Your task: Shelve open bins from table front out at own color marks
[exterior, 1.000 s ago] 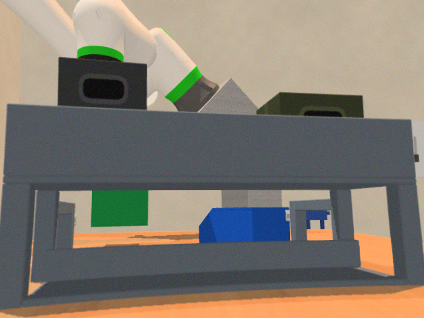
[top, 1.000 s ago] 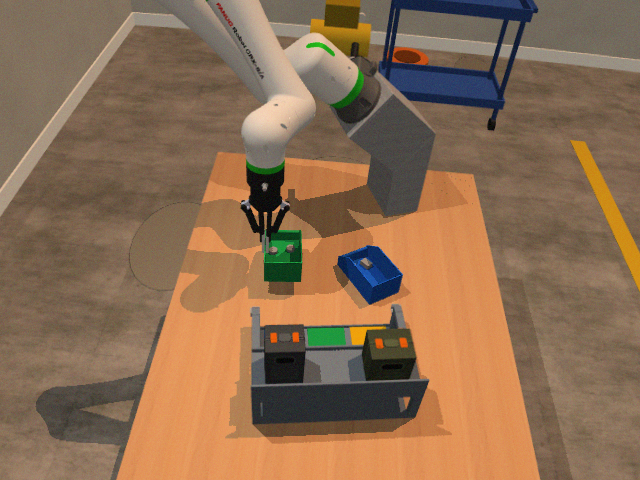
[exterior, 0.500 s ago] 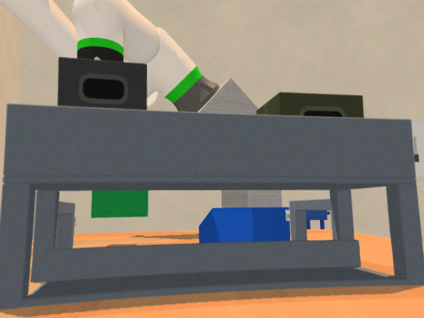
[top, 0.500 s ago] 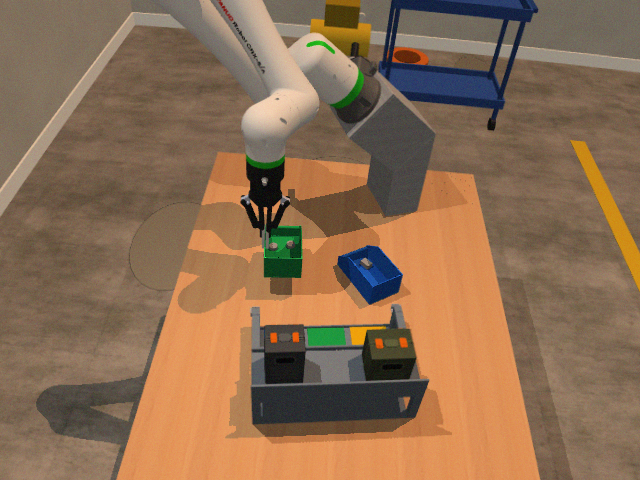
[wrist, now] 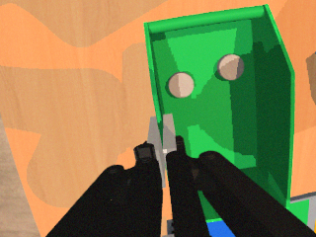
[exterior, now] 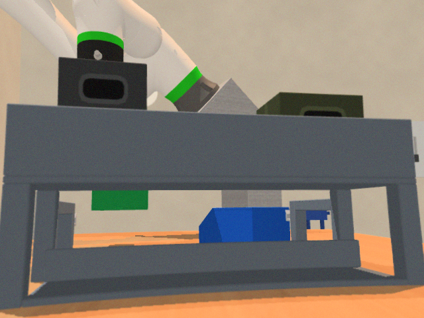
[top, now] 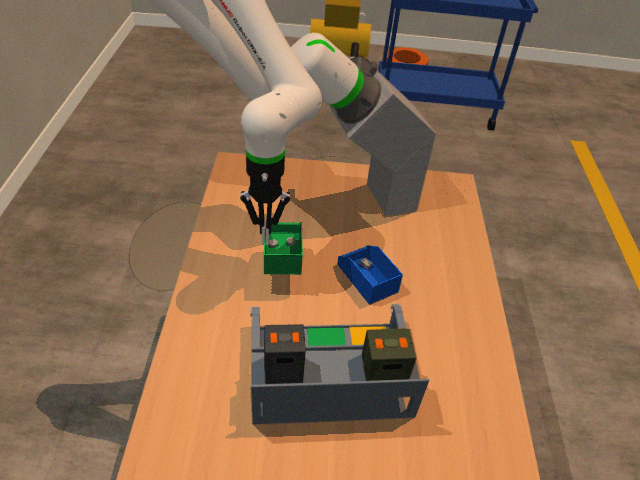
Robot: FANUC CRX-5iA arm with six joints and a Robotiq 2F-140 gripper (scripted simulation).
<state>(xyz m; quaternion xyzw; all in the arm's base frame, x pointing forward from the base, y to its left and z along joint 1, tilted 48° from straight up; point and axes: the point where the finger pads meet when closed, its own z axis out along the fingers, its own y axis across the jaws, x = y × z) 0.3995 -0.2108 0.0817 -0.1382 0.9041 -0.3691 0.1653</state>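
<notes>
Now: the green bin 5 cm to the left of my hand, 4 cm below it and 1 cm behind it. The rest, counted from my hand: black box 38 cm ahead, 11 cm to the left, 1 cm above; then olive box 35 cm ahead, 33 cm to the left; then blue bin 29 cm to the left, 11 cm below, 2 cm behind.
</notes>
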